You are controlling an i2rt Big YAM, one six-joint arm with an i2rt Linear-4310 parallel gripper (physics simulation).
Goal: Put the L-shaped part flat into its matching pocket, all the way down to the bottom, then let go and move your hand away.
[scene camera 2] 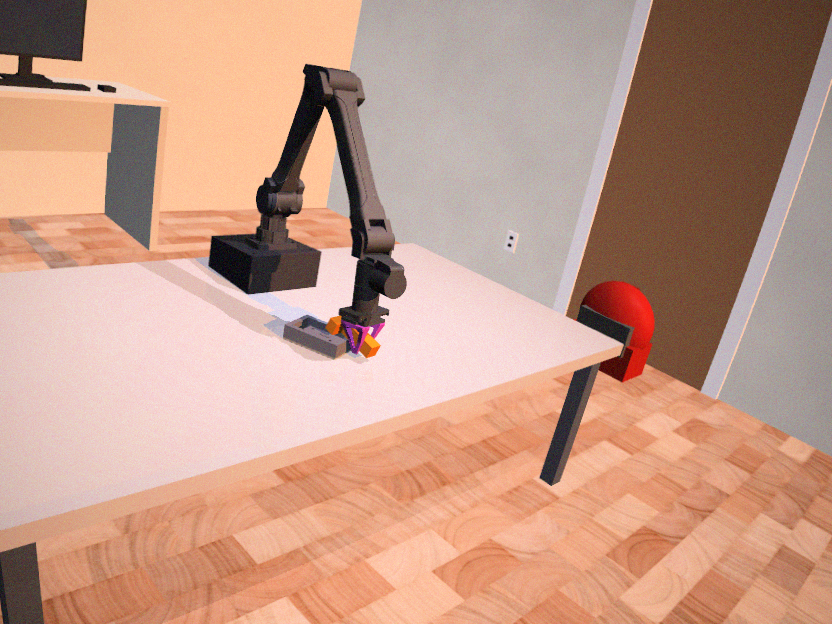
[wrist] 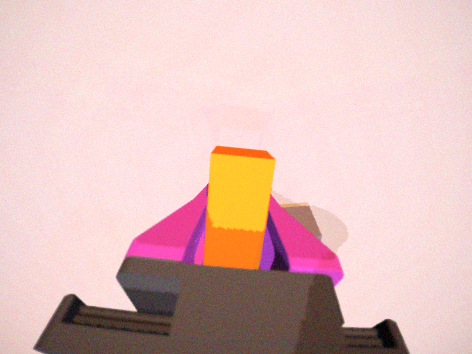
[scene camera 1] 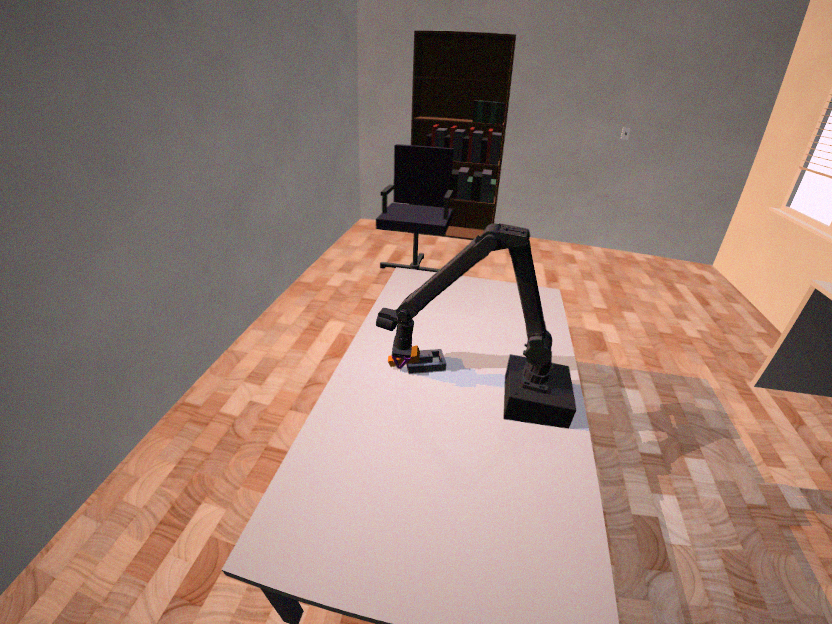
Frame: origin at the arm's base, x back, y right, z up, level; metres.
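Seen in the pictures: gripper, between the fingertips: (scene camera 2: pixel 359 352) (wrist: pixel 236 188) (scene camera 1: pixel 399 365); arm's base, origin of its link: (scene camera 2: pixel 271 245) (scene camera 1: pixel 534 378).
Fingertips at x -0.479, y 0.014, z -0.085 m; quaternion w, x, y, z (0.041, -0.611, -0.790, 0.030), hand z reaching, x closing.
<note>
Offsets run from my fingertips to a thing's top centre. Level surfaces: height alone.
The orange L-shaped part {dz +0.067, dx +0.011, dy +0.017 m} (scene camera 1: pixel 414 351) (scene camera 2: pixel 370 347) (wrist: pixel 240 195) is held between the magenta fingers of my gripper (scene camera 1: pixel 401 362) (scene camera 2: pixel 356 349) (wrist: pixel 236 188), which is shut on it. One arm of the part sticks out past the fingers on the side away from the tray; another end shows on the tray side. The grey tray with the pocket {dz +0.024, dx +0.084, dy +0.052 m} (scene camera 1: pixel 426 368) (scene camera 2: pixel 312 341) (wrist: pixel 301 218) lies on the table beside the gripper, towards the robot's base. The part is above the table at the tray's outer end and overlaps it in the scene views. The gap between part and tray is too small to tell.
The robot's black base box (scene camera 1: pixel 537 403) (scene camera 2: pixel 282 268) stands on the white table {dz -0.013 m} (scene camera 1: pixel 430 483) (scene camera 2: pixel 201 376), beyond the tray from the gripper. A dark chair (scene camera 1: pixel 414 218) stands behind the table's far end. A red ball-shaped object (scene camera 2: pixel 621 312) is beyond a table corner.
</note>
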